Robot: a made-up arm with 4 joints. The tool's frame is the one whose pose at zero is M.
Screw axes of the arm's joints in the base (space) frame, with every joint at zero. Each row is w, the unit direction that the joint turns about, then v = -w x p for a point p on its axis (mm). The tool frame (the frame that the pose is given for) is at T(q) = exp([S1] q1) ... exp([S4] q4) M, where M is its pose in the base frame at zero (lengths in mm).
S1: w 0 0 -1 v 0 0 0
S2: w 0 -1 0 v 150 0 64
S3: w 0 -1 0 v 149 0 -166
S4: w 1 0 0 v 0 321 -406
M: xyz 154 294 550 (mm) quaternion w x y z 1 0 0 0
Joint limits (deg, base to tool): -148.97..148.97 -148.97..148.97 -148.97..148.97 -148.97..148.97
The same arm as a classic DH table. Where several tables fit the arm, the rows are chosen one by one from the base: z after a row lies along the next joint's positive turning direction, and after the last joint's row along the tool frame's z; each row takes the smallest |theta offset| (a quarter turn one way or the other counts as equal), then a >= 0, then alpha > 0; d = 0 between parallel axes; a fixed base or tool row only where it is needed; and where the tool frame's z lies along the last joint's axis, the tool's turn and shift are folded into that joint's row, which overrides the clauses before.
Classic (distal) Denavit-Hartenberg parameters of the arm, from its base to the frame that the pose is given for. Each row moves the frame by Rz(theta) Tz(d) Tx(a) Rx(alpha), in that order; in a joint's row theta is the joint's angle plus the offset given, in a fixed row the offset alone. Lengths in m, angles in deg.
base (fixed): d 0  theta_offset 0  a 0  alpha 180
joint 1: d -0.15  theta_offset 0  a -0.064  alpha -90
joint 2: d 0  theta_offset -0.25  a 0.23  alpha 0
joint 3: d -0.406  theta_offset -89.75  a -0.172  alpha -90
joint 4: d -0.012  theta_offset -90  a 0.112  alpha 90
tool (fixed): d 0.229  theta_offset 90  a 0  alpha 0
Joint limits (deg, base to tool): -148.97..148.97 -148.97..148.97 -148.97..148.97 -148.97..148.97

